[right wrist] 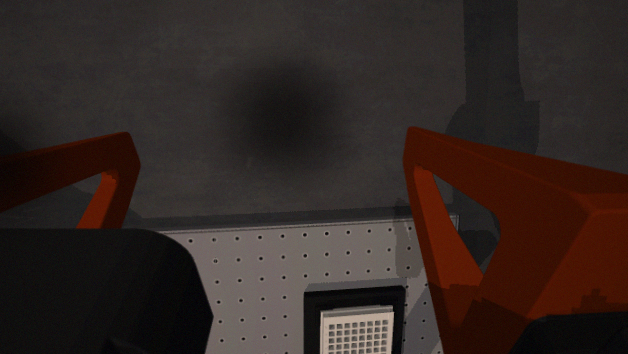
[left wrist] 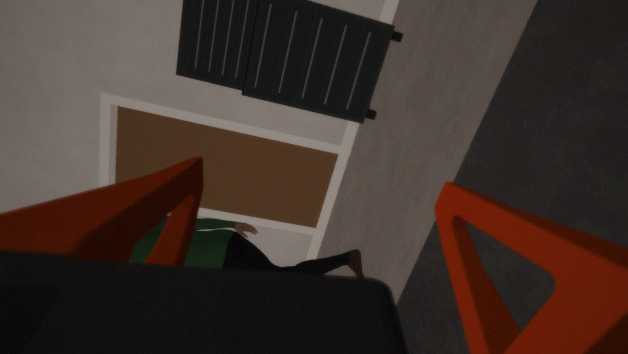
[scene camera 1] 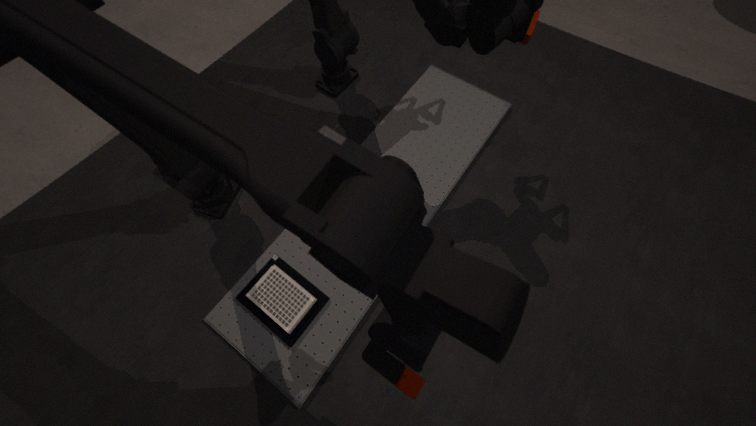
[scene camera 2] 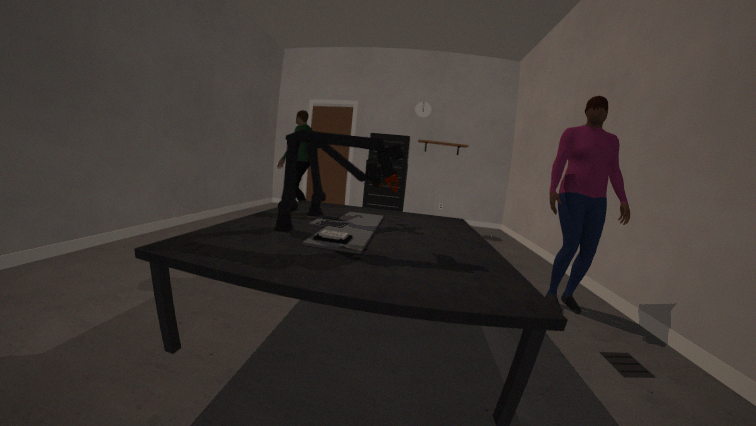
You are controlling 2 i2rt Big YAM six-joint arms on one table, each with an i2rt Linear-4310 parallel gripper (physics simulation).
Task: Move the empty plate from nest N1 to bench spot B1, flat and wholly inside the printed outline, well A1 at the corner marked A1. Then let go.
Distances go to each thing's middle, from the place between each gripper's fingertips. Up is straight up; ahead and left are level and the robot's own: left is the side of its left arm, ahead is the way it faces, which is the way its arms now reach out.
Right now my left hand is 11 cm past the well plate (scene camera 1: 286,302), 78 cm to the left of it and 28 cm above it.
Right now the well plate is 280 mm behind my right hand, 100 mm to the right of it and 230 mm below it.
